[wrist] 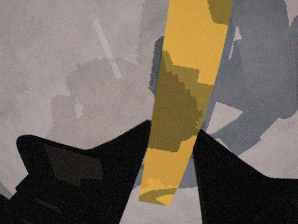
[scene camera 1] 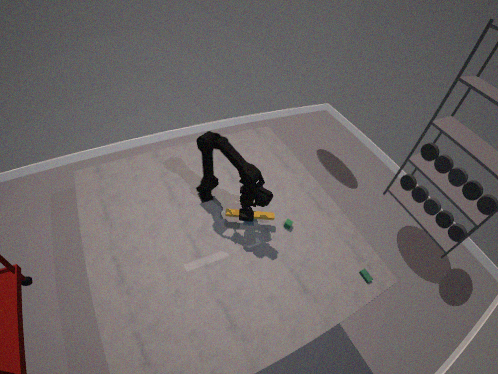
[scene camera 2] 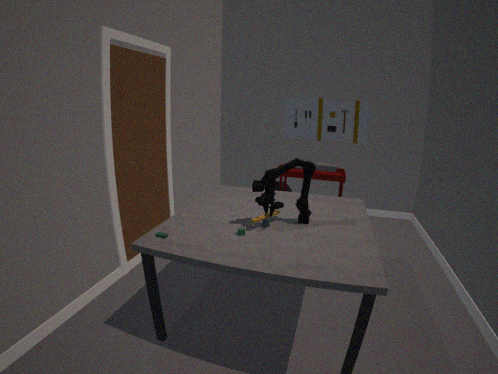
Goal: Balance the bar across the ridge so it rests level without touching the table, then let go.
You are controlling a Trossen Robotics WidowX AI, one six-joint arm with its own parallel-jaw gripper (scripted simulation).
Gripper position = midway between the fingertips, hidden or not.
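My gripper (wrist: 172,129), in sight. Yellow bar (wrist: 193,45), likewise.
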